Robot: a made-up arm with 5 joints. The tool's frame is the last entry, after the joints.
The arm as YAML. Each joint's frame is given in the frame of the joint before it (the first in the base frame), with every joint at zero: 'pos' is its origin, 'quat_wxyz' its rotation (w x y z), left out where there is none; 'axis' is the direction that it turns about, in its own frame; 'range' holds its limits. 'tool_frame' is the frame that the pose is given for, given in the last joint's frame.
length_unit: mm
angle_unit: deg
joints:
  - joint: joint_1
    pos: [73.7, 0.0, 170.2]
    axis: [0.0, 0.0, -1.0]
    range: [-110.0, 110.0]
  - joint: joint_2
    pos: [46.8, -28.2, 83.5]
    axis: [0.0, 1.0, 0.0]
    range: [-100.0, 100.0]
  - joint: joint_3
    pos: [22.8, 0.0, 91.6]
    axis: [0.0, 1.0, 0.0]
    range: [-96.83, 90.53]
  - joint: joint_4
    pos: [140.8, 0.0, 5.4]
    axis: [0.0, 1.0, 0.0]
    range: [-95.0, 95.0]
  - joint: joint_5
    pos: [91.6, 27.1, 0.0]
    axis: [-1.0, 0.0, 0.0]
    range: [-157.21, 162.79]
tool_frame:
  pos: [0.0, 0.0, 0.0]
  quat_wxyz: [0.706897, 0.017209, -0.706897, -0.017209]
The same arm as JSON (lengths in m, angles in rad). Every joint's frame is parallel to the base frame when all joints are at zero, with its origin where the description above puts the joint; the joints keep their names.
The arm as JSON. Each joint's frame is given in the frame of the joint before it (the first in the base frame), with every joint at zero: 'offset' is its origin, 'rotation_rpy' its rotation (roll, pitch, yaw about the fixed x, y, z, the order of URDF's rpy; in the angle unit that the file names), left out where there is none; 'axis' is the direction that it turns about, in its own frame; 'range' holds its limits. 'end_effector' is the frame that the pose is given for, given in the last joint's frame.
{
  "length_unit": "m",
  "angle_unit": "rad",
  "chain": [
    {
      "id": "joint_1",
      "offset": [
        0.0737,
        0.0,
        0.1702
      ],
      "axis": [
        0.0,
        0.0,
        -1.0
      ],
      "range": [
        -1.9199,
        1.9199
      ]
    },
    {
      "id": "joint_2",
      "offset": [
        0.0468,
        -0.0282,
        0.0835
      ],
      "axis": [
        0.0,
        1.0,
        0.0
      ],
      "range": [
        -1.7453,
        1.7453
      ]
    },
    {
      "id": "joint_3",
      "offset": [
        0.0228,
        0.0,
        0.0916
      ],
      "axis": [
        0.0,
        1.0,
        0.0
      ],
      "range": [
        -1.69,
        1.58
      ]
    },
    {
      "id": "joint_4",
      "offset": [
        0.1408,
        0.0,
        0.0054
      ],
      "axis": [
        0.0,
        1.0,
        0.0
      ],
      "range": [
        -1.6581,
        1.6581
      ]
    },
    {
      "id": "joint_5",
      "offset": [
        0.0916,
        0.0271,
        0.0
      ],
      "axis": [
        -1.0,
        0.0,
        0.0
      ],
      "range": [
        -2.7438,
        2.8412
      ]
    }
  ],
  "end_effector": {
    "offset": [
      0.0,
      0.0,
      0.0
    ],
    "rotation_rpy": [
      1.5708,
      -1.5221,
      -1.5708
    ]
  }
}

